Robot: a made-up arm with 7 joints. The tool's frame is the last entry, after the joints. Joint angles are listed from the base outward.
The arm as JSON. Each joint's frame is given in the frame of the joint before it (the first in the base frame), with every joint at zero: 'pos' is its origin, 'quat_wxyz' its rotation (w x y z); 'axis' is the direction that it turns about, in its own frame. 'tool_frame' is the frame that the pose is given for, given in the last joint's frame.
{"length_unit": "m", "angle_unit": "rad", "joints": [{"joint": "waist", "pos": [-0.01, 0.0, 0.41], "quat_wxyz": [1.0, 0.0, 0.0, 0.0], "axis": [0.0, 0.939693, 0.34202]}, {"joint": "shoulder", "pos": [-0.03, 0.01, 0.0], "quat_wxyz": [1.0, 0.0, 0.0, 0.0], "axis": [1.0, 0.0, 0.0]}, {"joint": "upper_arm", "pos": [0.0, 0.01, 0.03], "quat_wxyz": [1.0, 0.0, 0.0, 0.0], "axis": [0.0, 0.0, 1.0]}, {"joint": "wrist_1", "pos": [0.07, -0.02, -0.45], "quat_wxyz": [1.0, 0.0, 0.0, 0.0], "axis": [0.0, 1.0, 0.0]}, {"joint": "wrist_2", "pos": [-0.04, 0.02, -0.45], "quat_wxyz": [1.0, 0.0, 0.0, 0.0], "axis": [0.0, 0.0, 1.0]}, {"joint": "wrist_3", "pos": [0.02, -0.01, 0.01], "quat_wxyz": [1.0, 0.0, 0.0, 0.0], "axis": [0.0, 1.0, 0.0]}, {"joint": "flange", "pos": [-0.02, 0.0, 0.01], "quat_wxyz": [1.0, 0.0, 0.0, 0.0], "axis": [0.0, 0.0, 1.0]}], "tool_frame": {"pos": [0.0, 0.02, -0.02], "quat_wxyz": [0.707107, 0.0, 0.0, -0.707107]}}
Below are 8 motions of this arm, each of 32 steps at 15 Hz.
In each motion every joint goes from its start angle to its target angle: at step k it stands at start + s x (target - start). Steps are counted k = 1, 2, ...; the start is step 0. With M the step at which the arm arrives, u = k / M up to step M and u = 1 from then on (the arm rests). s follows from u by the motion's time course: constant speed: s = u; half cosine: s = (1 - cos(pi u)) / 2; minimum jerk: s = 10 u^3 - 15 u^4 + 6 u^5.
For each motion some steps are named. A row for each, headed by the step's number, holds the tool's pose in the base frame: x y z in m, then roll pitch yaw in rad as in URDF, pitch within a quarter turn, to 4 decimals.
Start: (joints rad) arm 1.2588 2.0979 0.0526 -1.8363 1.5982 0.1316 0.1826
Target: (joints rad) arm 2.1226 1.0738 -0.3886 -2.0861 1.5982 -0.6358 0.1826
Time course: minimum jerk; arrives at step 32
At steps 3, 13, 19, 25, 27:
3: 0.2177 0.4768 0.1202 0.1692 0.1021 -1.6157
13: -0.0882 0.4579 0.0631 0.1103 -0.0277 -1.1917
19: -0.3573 0.3130 0.1156 0.1160 0.0035 -0.6936
25: -0.4702 0.1558 0.1969 0.2301 0.0984 -0.3244
27: -0.4809 0.1273 0.2116 0.2612 0.1163 -0.2617

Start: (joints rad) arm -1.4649 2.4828 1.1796 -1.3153 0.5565 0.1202 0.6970
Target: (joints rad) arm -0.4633 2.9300 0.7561 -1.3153 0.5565 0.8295 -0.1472
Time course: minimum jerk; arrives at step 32
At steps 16, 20, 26, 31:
16: -0.4448 -0.0803 1.0114 -2.7830 -0.1419 -0.4588
20: -0.2693 -0.1624 1.0847 -2.9991 0.0088 -0.0631
26: -0.0715 -0.2215 1.1091 -3.0708 0.2076 0.3491
31: -0.0280 -0.2308 1.1075 -3.0662 0.2484 0.4422

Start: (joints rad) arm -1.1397 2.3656 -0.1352 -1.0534 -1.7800 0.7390 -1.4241
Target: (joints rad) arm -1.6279 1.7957 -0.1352 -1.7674 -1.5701 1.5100 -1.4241
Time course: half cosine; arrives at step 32
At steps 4, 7, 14, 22, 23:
4: -0.0478 0.4526 1.0634 2.9764 0.4354 -2.5436
7: -0.0258 0.4445 1.0570 2.9389 0.4988 -2.6479
14: 0.0438 0.3880 1.0367 2.7253 0.7317 -3.1194
22: 0.0858 0.2707 1.0122 2.1920 0.9015 2.2882
23: 0.0866 0.2567 1.0090 2.1234 0.9017 2.1825

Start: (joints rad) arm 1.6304 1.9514 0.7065 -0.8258 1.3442 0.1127 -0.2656
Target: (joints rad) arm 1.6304 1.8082 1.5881 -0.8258 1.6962 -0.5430 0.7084
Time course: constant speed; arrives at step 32
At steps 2, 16, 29, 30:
2: 0.2564 0.8021 0.4378 0.6167 1.1530 -1.3829
16: 0.2953 0.7887 0.5460 1.6754 0.4011 -0.7600
29: 0.2974 0.7687 0.6717 2.2391 -0.2667 -1.0701
30: 0.2958 0.7667 0.6821 2.2947 -0.3022 -1.1160

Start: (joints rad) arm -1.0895 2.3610 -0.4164 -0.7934 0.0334 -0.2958 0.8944
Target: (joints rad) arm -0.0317 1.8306 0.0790 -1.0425 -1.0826 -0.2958 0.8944
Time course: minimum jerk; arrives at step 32
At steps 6, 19, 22, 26, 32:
6: -0.0188 0.5992 1.0161 2.7272 0.5290 -0.2021
19: 0.3364 0.6234 0.8317 -2.7776 1.3133 0.7192
22: 0.3785 0.6375 0.7537 -2.0003 1.3314 1.5135
26: 0.3995 0.6515 0.6809 -1.5157 1.2422 2.0113
32: 0.4034 0.6569 0.6536 -1.4086 1.1970 2.1230

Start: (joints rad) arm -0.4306 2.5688 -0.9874 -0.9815 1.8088 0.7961 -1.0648
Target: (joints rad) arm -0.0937 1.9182 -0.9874 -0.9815 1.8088 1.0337 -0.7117
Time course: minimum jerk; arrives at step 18
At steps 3, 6, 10, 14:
3: 0.1236 0.6540 0.8737 -0.4357 1.1623 -2.1015
6: 0.1651 0.6953 0.7930 -0.3508 1.0276 -1.9948
10: 0.2210 0.7588 0.5858 -0.3096 0.7196 -1.8430
14: 0.2253 0.7764 0.4038 -0.3581 0.4799 -1.7337

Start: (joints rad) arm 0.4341 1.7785 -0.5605 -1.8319 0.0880 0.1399 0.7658
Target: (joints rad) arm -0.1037 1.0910 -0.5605 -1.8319 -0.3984 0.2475 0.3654
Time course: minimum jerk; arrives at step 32
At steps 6, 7, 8, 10, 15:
6: 0.2363 0.4541 0.0888 0.3976 0.4737 -2.2609
7: 0.2406 0.4493 0.0858 0.4110 0.4825 -2.2693
8: 0.2459 0.4433 0.0823 0.4276 0.4938 -2.2794
10: 0.2602 0.4272 0.0740 0.4694 0.5244 -2.3039
15: 0.3148 0.3638 0.0538 0.6142 0.6511 -2.3717

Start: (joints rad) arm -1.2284 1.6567 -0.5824 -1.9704 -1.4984 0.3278 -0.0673
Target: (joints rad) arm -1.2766 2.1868 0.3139 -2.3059 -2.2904 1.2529 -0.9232
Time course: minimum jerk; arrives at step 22
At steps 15, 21, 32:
15: 0.0255 0.0224 0.8588 1.4452 -0.1437 2.5037
21: -0.0602 -0.0206 0.8386 1.0191 0.1096 2.4192
32: -0.0605 -0.0208 0.8385 1.0170 0.1105 2.4185

